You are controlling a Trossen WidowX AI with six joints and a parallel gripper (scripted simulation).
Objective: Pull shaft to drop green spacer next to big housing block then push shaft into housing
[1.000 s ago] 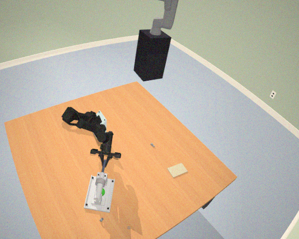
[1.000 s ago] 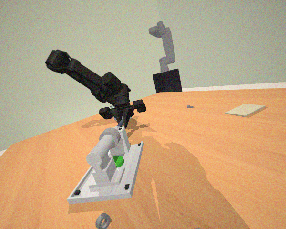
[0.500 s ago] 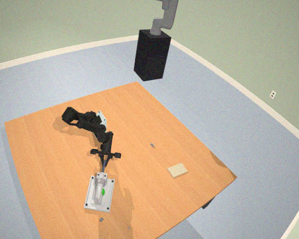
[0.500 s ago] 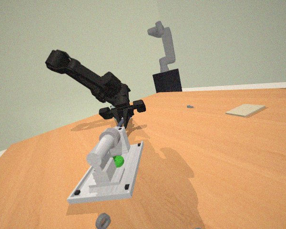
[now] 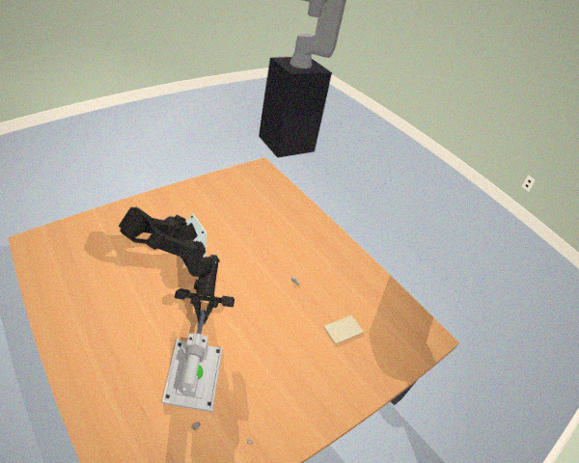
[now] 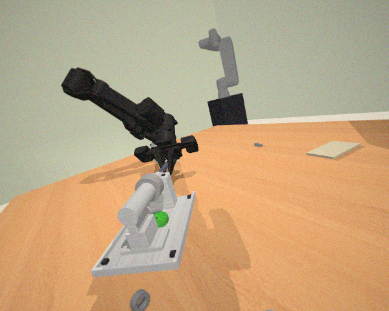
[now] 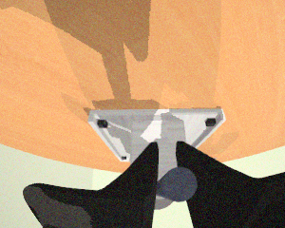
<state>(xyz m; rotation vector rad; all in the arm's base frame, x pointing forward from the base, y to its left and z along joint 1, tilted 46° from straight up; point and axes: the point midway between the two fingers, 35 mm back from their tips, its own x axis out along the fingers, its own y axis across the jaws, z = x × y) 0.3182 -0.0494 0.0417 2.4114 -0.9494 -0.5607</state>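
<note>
Now: gripper tip 50 mm short of the shaft, 30 mm to the left of it and 30 mm below it. Round my gripper tip: grey bolt 400 mm to the left, 90 mm behind, 50 mm below; then green spacer 130 mm ahead, 80 mm to the right, 40 mm below; then flat beige tile 450 mm to the left, 170 mm ahead, 50 mm below.
</note>
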